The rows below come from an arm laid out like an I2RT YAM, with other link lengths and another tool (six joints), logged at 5 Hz.
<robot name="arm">
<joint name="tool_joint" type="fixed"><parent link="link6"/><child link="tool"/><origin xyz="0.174 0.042 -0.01" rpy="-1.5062 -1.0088 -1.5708"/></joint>
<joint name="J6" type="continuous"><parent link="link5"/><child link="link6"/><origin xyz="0.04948 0 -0.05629"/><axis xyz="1 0 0"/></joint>
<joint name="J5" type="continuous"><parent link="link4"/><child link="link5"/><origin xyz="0.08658 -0.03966 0.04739"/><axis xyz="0 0 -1"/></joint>
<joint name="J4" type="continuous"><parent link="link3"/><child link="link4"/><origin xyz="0.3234 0.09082 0.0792"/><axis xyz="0 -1 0"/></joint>
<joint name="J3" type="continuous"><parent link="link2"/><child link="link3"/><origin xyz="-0.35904 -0.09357 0"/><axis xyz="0 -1 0"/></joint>
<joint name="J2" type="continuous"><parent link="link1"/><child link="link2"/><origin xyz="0.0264 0.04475 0.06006"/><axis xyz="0 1 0"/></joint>
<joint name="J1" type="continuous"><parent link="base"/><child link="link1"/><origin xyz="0 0 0.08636"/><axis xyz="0 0 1"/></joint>
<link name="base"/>
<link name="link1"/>
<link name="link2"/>
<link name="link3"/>
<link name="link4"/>
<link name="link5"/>
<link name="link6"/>
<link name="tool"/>
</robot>
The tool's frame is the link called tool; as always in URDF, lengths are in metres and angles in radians. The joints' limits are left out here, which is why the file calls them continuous.
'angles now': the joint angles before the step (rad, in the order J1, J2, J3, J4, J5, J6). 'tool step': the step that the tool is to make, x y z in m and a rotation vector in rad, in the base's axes. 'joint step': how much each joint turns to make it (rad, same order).
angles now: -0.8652 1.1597 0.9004 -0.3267 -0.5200 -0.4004
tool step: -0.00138 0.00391 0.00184 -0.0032 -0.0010 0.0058
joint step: 0.0031 -0.0108 -0.0015 -0.0076 -0.0015 -0.0030
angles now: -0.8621 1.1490 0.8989 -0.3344 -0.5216 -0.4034
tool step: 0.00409 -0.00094 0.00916 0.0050 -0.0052 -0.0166
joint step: 0.0138 0.0015 0.0229 -0.0092 0.0215 0.0260
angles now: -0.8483 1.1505 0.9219 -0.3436 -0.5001 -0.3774
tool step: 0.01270 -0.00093 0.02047 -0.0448 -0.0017 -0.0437
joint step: 0.0658 -0.0061 0.0444 -0.0015 0.1088 0.0353
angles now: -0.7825 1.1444 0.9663 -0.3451 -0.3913 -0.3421
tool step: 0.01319 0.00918 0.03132 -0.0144 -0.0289 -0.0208
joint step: 0.0645 -0.0077 0.0614 -0.0200 0.0705 0.0521
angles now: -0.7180 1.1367 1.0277 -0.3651 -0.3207 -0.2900
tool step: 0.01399 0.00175 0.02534 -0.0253 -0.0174 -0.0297
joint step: 0.0583 0.0137 0.0628 -0.0106 0.0828 0.0323
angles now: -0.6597 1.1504 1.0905 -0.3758 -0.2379 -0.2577
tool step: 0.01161 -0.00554 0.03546 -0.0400 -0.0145 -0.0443
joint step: 0.0461 0.0277 0.1013 -0.0352 0.0922 0.0153
